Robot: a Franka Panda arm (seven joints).
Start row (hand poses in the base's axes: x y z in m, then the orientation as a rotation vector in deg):
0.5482 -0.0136 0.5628 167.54 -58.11 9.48
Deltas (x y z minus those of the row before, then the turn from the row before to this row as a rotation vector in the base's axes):
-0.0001 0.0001 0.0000 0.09 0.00 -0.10
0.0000 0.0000 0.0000 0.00 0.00 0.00
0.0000 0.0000 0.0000 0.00 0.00 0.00
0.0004 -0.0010 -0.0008 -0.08 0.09 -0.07
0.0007 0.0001 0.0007 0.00 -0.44 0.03
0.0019 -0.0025 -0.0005 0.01 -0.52 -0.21
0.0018 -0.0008 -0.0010 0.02 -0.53 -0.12
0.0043 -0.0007 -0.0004 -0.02 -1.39 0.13
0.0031 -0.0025 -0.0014 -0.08 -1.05 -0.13
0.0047 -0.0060 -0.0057 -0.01 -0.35 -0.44
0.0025 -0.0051 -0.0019 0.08 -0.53 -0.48
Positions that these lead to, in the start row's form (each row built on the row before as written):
0.5481 -0.0135 0.5628 167.56 -58.29 9.44
0.5481 -0.0135 0.5628 167.56 -58.29 9.44
0.5481 -0.0135 0.5628 167.56 -58.29 9.44
0.5485 -0.0145 0.5620 167.43 -58.35 9.34
0.5492 -0.0144 0.5627 167.54 -58.37 9.99
0.5511 -0.0169 0.5622 167.54 -58.75 10.75
0.5529 -0.0177 0.5612 167.60 -59.00 11.52
0.5572 -0.0184 0.5608 167.93 -58.99 13.60
0.5603 -0.0209 0.5594 167.97 -59.28 15.20
0.5650 -0.0269 0.5537 167.76 -59.95 15.72
0.5675 -0.0320 0.5518 167.63 -60.74 16.47

